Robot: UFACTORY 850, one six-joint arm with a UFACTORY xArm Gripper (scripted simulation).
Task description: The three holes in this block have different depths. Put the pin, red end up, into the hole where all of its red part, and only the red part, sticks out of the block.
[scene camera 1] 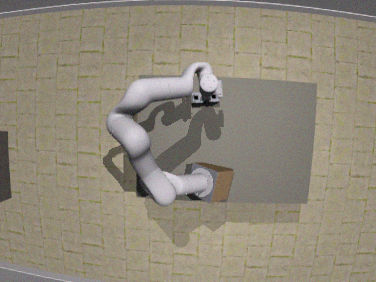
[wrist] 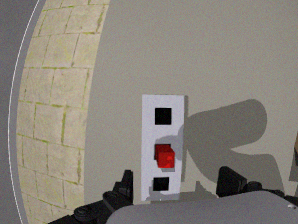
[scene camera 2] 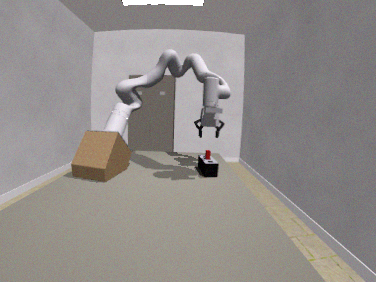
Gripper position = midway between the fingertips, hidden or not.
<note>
In view: the gripper point(wrist: 177, 183) and a block point(wrist: 162, 115).
</note>
